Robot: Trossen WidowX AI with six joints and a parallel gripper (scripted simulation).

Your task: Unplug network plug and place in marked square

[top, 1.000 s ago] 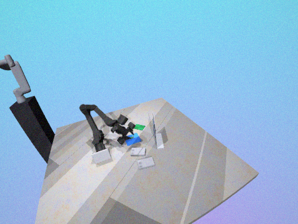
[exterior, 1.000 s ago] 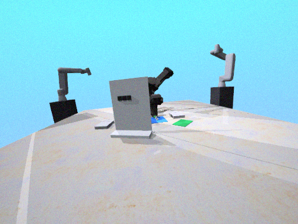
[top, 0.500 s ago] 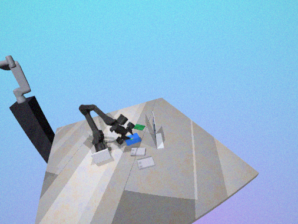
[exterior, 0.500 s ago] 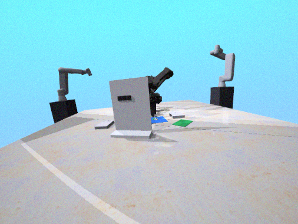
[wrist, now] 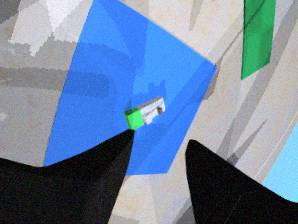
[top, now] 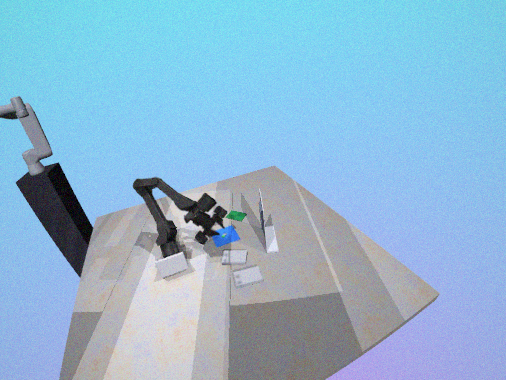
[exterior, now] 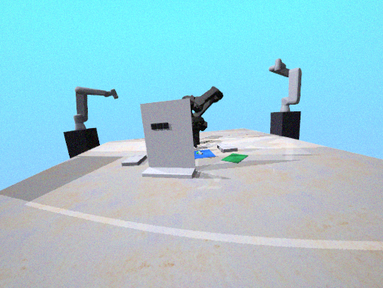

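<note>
The blue marked square lies 1 cm ahead of my gripper tip, 1 cm to the left of it and 4 cm below it. Also, from my gripper tip: white upright panel (18 cm ahead, 12 cm to the right, 7 cm above); green patch (11 cm ahead, 14 cm to the left, 4 cm below).
</note>
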